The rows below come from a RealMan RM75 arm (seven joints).
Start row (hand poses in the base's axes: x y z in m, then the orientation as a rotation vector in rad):
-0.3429, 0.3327, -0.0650, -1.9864, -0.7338, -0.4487
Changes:
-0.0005, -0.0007, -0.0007, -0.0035, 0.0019, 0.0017
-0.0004, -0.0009, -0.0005, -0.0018, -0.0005, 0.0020
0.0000, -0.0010, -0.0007, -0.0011, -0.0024, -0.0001
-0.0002, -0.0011, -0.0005, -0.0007, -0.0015, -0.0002
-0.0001, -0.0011, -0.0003, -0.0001, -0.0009, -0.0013
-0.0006, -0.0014, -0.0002, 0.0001, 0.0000, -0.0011
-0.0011, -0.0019, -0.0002, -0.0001, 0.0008, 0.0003
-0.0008, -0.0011, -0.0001, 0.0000, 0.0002, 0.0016
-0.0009, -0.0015, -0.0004, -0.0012, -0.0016, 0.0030
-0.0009, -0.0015, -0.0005, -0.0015, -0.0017, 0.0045
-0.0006, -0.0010, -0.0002, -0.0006, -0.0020, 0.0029
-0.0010, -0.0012, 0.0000, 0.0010, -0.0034, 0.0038
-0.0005, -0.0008, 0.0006, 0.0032, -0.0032, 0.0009
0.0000, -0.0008, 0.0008, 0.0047, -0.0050, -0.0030
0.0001, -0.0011, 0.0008, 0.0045, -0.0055, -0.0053
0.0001, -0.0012, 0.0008, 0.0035, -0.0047, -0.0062
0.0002, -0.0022, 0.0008, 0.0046, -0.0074, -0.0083
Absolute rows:
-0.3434, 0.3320, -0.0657, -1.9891, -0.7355, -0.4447
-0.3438, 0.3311, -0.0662, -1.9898, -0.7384, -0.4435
-0.3438, 0.3301, -0.0669, -1.9907, -0.7402, -0.4457
-0.3440, 0.3290, -0.0674, -1.9913, -0.7412, -0.4472
-0.3441, 0.3279, -0.0677, -1.9919, -0.7405, -0.4489
-0.3447, 0.3265, -0.0679, -1.9923, -0.7394, -0.4496
-0.3458, 0.3246, -0.0681, -1.9923, -0.7392, -0.4486
-0.3466, 0.3235, -0.0682, -1.9916, -0.7406, -0.4475
-0.3475, 0.3220, -0.0686, -1.9912, -0.7449, -0.4470
-0.3484, 0.3205, -0.0691, -1.9904, -0.7508, -0.4457
-0.3490, 0.3195, -0.0693, -1.9895, -0.7551, -0.4459
-0.3500, 0.3183, -0.0693, -1.9865, -0.7605, -0.4474
-0.3505, 0.3175, -0.0687, -1.9828, -0.7622, -0.4511
-0.3505, 0.3167, -0.0679, -1.9794, -0.7607, -0.4594
-0.3504, 0.3156, -0.0671, -1.9771, -0.7574, -0.4695
-0.3503, 0.3144, -0.0663, -1.9762, -0.7531, -0.4790
-0.3501, 0.3122, -0.0655, -1.9750, -0.7481, -0.4928

